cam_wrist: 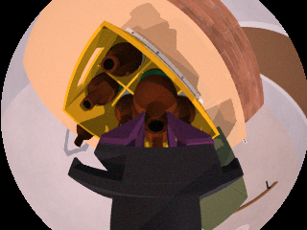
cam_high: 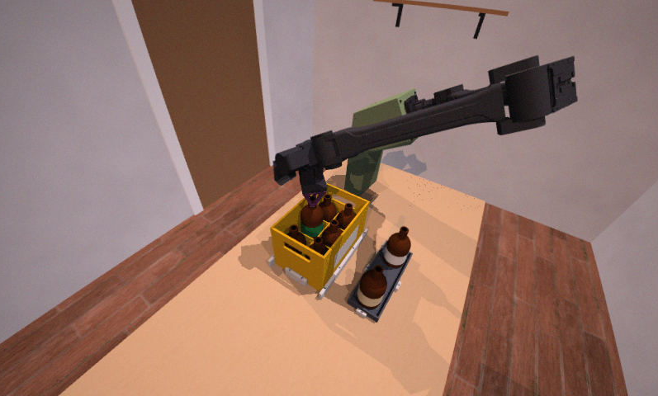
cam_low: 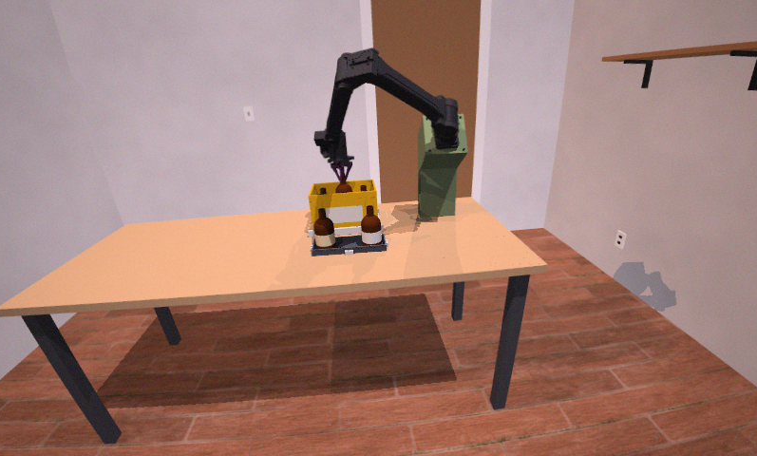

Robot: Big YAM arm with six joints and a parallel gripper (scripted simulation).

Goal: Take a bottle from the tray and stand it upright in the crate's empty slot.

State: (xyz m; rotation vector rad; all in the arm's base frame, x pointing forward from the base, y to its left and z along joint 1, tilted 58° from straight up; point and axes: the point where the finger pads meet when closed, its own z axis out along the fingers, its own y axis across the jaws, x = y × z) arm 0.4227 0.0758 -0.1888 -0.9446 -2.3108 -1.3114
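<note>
The glass bottle lies 6 cm below my hand. From my hand the other things lie so: dark tray (2 cm behind, 27 cm to the left, 19 cm below); yellow crate (4 cm to the left, 12 cm below).
</note>
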